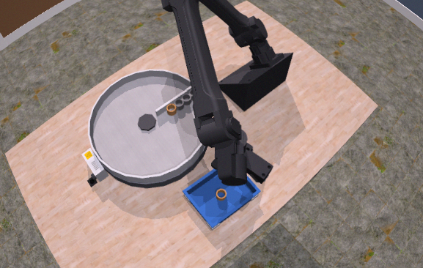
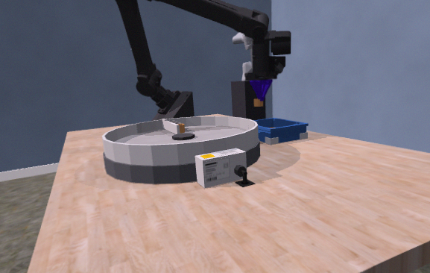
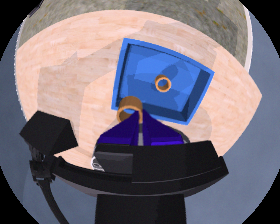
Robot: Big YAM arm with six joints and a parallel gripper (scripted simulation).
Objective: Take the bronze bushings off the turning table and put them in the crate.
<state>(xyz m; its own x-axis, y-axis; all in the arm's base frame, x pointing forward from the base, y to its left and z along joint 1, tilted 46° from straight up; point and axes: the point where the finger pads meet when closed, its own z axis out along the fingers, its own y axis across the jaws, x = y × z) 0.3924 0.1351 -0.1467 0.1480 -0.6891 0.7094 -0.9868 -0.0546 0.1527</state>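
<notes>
Now: hand 110 mm above the blue crate, 40 mm short of it and 10 mm to the right of it. From my hand the other things lie so: grey turning table: 330 mm to the right, 80 mm below, 60 mm ahead.
</notes>
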